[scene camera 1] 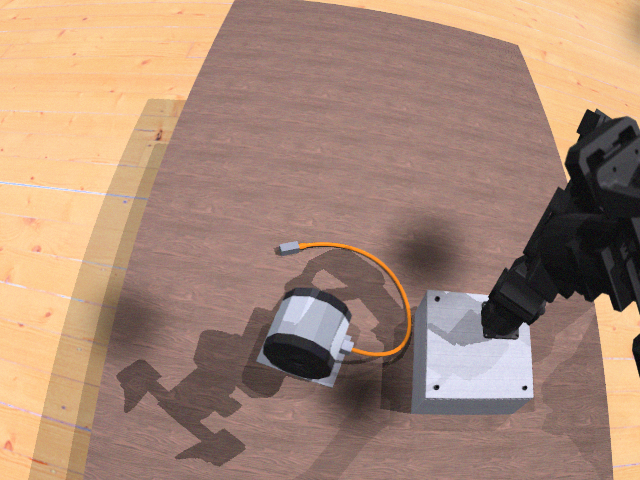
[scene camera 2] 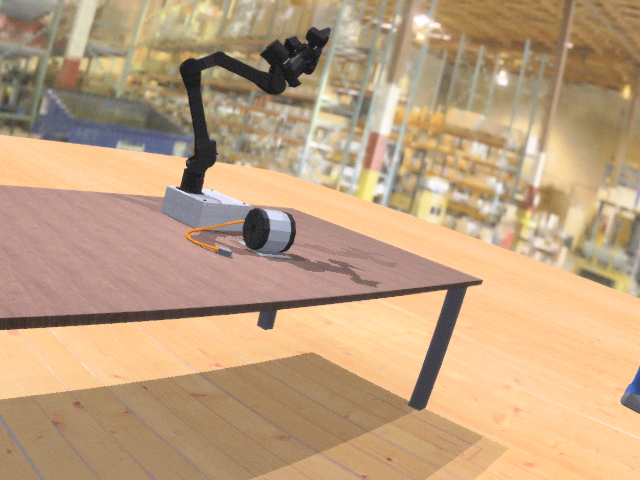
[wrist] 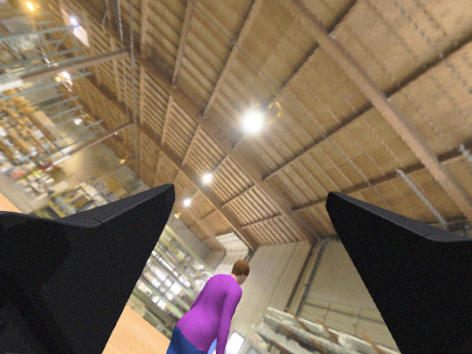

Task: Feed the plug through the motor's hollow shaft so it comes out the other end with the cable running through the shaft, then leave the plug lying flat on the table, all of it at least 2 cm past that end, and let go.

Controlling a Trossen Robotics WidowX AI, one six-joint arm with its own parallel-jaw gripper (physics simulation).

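Places are measured from the arm's base along level axes (x ahead, y left, z up), in centimetres.
Pixels of known places: gripper, fingertip midpoint: [wrist: 251, 195]; arm's base, link origin: [scene camera 1: 500, 321] [scene camera 2: 189, 191].
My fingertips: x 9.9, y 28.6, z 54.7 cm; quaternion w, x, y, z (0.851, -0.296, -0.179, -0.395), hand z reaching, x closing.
For each thing: its top centre in the pictures, then the offset to it from my fingertips. "spot": a spot on its surface instead. Level surfaces: height alone.
- motor, top centre: [scene camera 1: 313, 319] [scene camera 2: 273, 211] dy -24.6, dx +19.4, dz -52.3 cm
- grey fitting, surface spot: [scene camera 1: 346, 345] spot: dy -23.3, dx +14.2, dz -56.5 cm
- small grey plug, top centre: [scene camera 1: 289, 246] [scene camera 2: 225, 249] dy -42.3, dx +23.8, dz -61.1 cm
- brown table, surface height: dz -62.4 cm
The motor [scene camera 1: 307, 330] [scene camera 2: 273, 230], a light grey drum with black ends, lies on its side on a flat base plate on the table. The orange cable [scene camera 1: 395, 279] [scene camera 2: 199, 240] leaves a grey fitting [scene camera 1: 346, 345] on the motor's side and curves round, outside the shaft. The small grey plug [scene camera 1: 288, 248] [scene camera 2: 224, 252] at its end lies on the table, apart from the motor. The shaft's opening is too dark to make out. My gripper [wrist: 251, 195] is open and empty, raised high above the table and pointing up and away from the motor and plug.
The arm's light grey base box [scene camera 1: 478, 366] [scene camera 2: 183, 207] stands beside the motor, on the cable loop's side. The brown table [scene camera 1: 361, 129] [scene camera 2: 129, 279] carries both. A person in a purple top [wrist: 212, 307] shows beyond the fingers in the wrist view.
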